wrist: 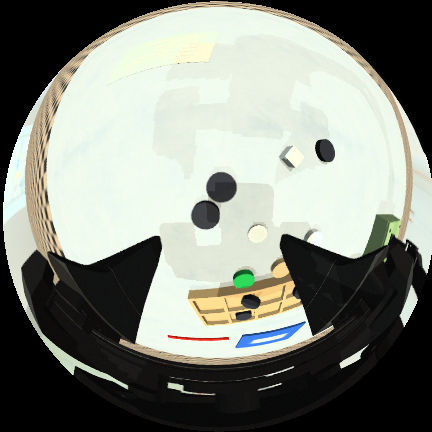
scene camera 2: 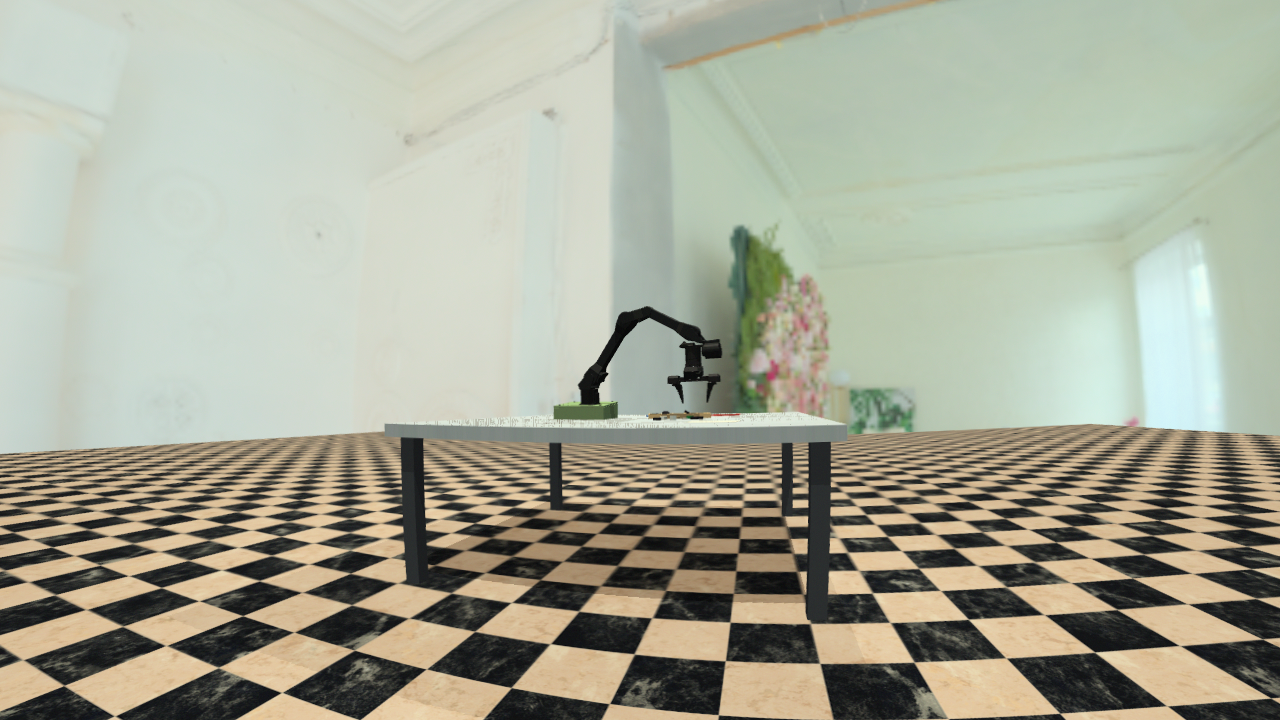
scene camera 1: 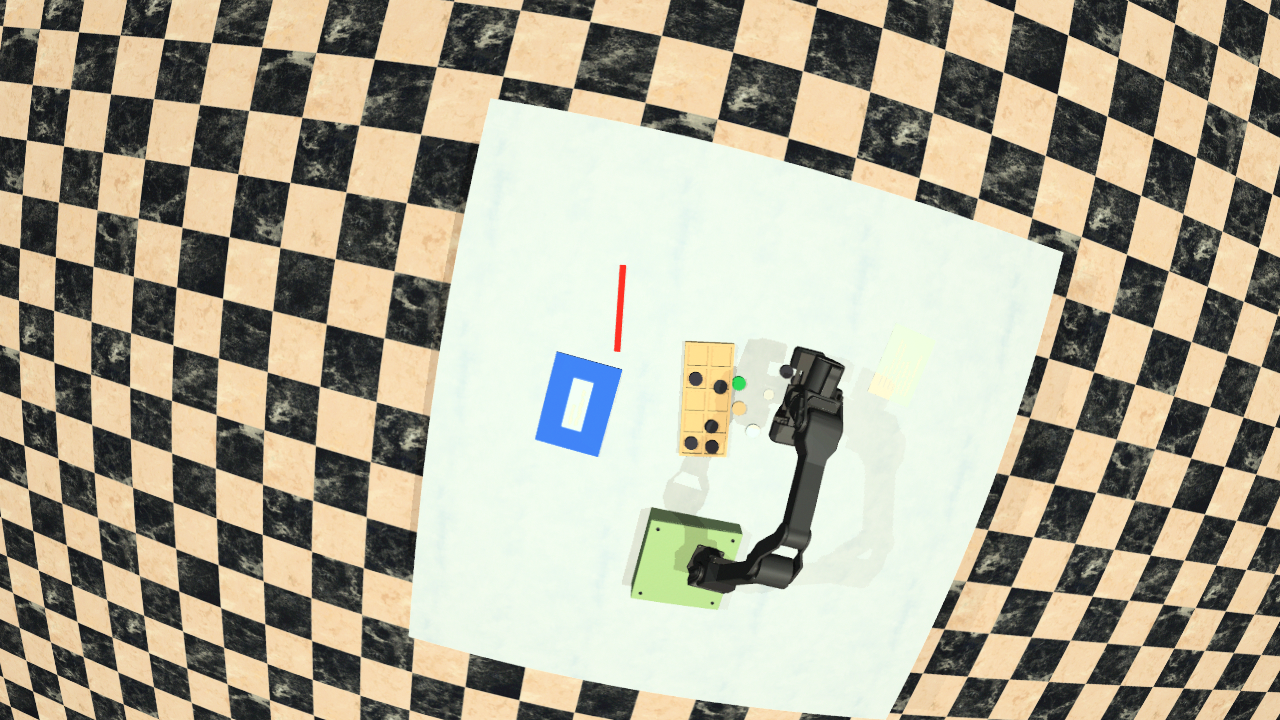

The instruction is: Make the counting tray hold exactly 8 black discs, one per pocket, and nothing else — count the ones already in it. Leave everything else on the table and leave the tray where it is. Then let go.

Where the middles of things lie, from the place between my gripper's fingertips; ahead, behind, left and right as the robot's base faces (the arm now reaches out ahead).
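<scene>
My hand is 50 mm above the tan counting tray (scene camera 1: 714,360), and it's also 100 mm past the tray and 130 mm to the right of it.
</scene>
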